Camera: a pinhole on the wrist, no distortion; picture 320 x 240 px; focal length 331.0 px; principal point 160.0 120.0 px. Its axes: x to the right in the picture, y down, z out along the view. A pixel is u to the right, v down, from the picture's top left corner.
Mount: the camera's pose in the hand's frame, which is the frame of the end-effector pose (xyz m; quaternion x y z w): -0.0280 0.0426 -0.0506 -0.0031 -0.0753 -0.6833 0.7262
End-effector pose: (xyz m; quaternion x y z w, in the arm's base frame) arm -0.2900 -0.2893 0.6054 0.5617 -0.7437 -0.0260 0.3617
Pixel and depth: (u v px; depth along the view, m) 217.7 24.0 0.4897
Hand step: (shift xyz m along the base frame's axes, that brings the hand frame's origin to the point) -0.2212 0.0270 -0.4257
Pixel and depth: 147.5 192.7 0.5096
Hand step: -0.3662 -0.1487 -0.2709
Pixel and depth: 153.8 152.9 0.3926
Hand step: -0.2671 -0.0640 -0.2246
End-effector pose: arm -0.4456 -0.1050 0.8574 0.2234 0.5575 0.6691 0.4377
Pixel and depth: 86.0 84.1 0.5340
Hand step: 0.3649 0.1295 0.3577
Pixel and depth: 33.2 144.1 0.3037
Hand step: 0.1460 0.0952 0.2557
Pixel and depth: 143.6 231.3 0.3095
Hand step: 0.1530 0.1808 0.1578
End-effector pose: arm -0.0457 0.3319 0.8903 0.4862 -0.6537 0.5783 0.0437
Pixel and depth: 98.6 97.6 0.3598
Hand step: 0.0980 -0.2015 -0.2587
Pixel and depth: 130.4 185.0 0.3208
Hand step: 0.0613 -0.2303 -0.1669
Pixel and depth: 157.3 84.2 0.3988
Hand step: 0.1715 -0.2168 -0.2422
